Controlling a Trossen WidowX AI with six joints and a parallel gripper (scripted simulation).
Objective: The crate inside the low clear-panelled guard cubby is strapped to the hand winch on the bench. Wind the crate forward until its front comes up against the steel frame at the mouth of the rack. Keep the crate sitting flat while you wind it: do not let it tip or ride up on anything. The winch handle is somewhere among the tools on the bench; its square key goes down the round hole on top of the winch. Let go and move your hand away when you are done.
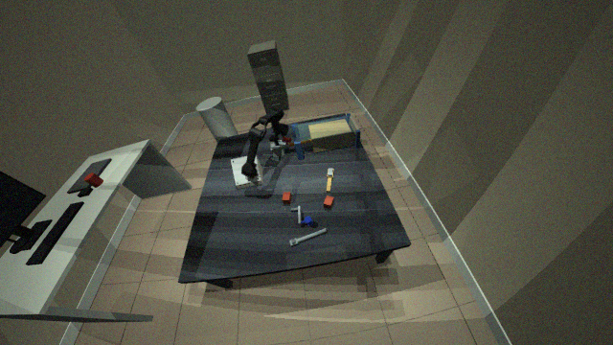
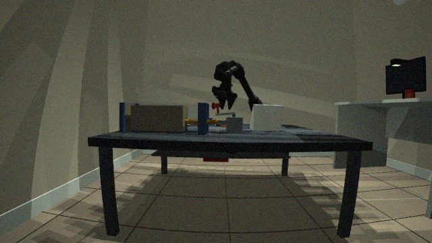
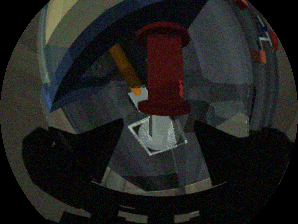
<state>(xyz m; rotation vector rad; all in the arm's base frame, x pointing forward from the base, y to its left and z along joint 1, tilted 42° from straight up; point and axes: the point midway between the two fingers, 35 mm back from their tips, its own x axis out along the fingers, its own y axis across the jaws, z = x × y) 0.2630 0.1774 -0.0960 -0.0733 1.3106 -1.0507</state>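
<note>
The crank arm is 2 cm below my gripper tip, 1 cm to the right of it and 1 cm ahead of it. Also, from my gripper tip: grey winch 10 cm below, 6 cm behind, 2 cm to the left; red knob 4 cm ahead, 3 cm to the right, 1 cm above; blue frame 11 cm ahead, 2 cm below, 1 cm to the left.
</note>
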